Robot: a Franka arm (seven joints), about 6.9 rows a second.
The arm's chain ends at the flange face. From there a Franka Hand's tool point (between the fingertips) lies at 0.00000 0.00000 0.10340 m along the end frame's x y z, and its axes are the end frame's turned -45 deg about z.
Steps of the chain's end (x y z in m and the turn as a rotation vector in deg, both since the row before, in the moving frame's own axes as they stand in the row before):
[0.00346, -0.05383, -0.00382, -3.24, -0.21, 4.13]
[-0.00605, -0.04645, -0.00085, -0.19, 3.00, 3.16]
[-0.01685, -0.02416, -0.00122, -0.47, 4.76, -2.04]
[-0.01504, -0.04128, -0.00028, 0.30, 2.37, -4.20]
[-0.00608, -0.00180, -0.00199, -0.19, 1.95, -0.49]
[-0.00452, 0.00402, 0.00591, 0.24, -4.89, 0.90]
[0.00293, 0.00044, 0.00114, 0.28, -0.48, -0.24]
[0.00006, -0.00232, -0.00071, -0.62, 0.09, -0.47]
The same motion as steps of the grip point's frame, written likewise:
[0.03597, -0.03191, -0.00399, -2.14, -2.44, 4.13]
[0.03204, -0.03296, -0.00099, -2.26, 1.99, 3.16]
[0.01075, -0.02243, -0.00158, -3.70, 3.03, -2.04]
[0.02205, -0.03731, -0.00037, -1.46, 1.89, -4.20]
[-0.00077, -0.00285, -0.00205, -1.51, 1.24, -0.49]
[-0.01191, -0.00694, 0.00553, 3.63, -3.29, 0.90]
[0.00150, 0.00141, 0.00114, 0.54, -0.14, -0.24]
[0.00101, -0.00069, -0.00072, -0.50, -0.37, -0.47]

